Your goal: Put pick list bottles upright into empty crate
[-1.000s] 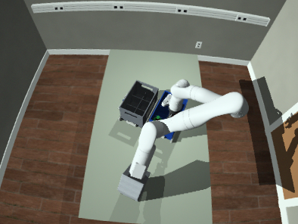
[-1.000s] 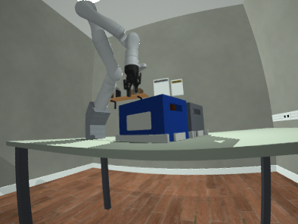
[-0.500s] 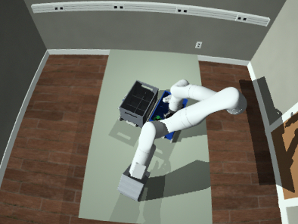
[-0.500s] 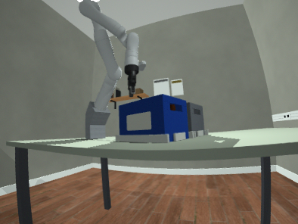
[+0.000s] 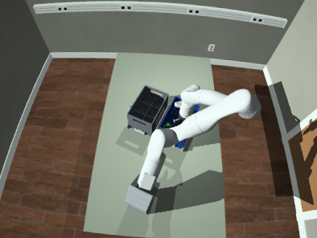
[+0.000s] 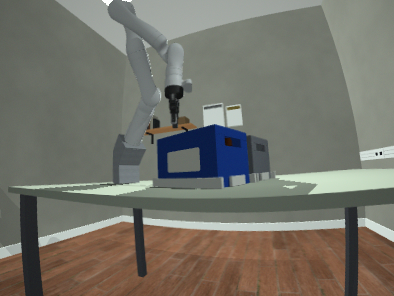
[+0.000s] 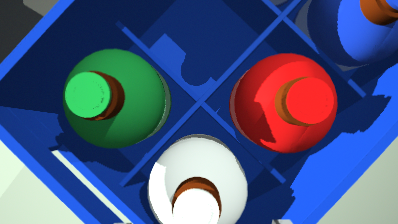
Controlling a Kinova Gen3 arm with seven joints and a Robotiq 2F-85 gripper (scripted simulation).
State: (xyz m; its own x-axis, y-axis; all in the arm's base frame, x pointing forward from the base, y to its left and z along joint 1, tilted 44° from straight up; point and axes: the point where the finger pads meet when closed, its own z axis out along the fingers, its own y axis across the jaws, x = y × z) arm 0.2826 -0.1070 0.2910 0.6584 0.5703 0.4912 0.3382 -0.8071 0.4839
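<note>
Right now the white bottle is 150 mm below my hand. Round my hand: green-capped bottle: 150 mm below, 90 mm to the left, 30 mm ahead; then red-capped bottle: 150 mm below, 80 mm ahead, 30 mm to the right; then blue crate: 160 mm below, 100 mm ahead, 10 mm to the left.
</note>
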